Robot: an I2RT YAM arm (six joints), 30 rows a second.
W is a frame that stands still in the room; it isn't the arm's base.
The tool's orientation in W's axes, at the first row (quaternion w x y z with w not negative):
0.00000, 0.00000, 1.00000, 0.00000
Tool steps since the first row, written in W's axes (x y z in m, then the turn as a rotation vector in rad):
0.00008, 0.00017, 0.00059, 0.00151, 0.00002, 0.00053
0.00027, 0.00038, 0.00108, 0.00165, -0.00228, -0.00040
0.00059, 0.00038, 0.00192, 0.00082, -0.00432, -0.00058
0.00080, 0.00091, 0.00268, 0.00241, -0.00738, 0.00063
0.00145, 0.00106, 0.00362, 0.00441, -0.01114, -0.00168
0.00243, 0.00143, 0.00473, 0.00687, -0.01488, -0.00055
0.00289, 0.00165, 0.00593, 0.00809, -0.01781, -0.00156
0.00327, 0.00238, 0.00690, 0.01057, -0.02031, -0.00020
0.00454, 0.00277, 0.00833, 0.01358, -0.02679, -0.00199
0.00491, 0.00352, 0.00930, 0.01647, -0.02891, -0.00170
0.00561, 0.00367, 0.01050, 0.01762, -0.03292, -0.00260
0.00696, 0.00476, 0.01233, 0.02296, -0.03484, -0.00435
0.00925, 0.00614, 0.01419, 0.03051, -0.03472, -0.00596
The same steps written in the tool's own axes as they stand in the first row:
-0.00008, 0.00017, -0.00059, -0.00151, 0.00002, -0.00053
-0.00027, 0.00038, -0.00108, -0.00165, -0.00228, 0.00040
-0.00059, 0.00038, -0.00192, -0.00082, -0.00432, 0.00058
-0.00080, 0.00091, -0.00268, -0.00241, -0.00738, -0.00063
-0.00145, 0.00106, -0.00362, -0.00441, -0.01114, 0.00168
-0.00243, 0.00143, -0.00473, -0.00687, -0.01488, 0.00055
-0.00289, 0.00165, -0.00593, -0.00809, -0.01781, 0.00156
-0.00327, 0.00238, -0.00690, -0.01057, -0.02031, 0.00020
-0.00454, 0.00277, -0.00833, -0.01358, -0.02679, 0.00199
-0.00491, 0.00352, -0.00930, -0.01647, -0.02891, 0.00170
-0.00561, 0.00367, -0.01050, -0.01762, -0.03292, 0.00260
-0.00696, 0.00476, -0.01233, -0.02296, -0.03484, 0.00435
-0.00925, 0.00614, -0.01419, -0.03051, -0.03472, 0.00596

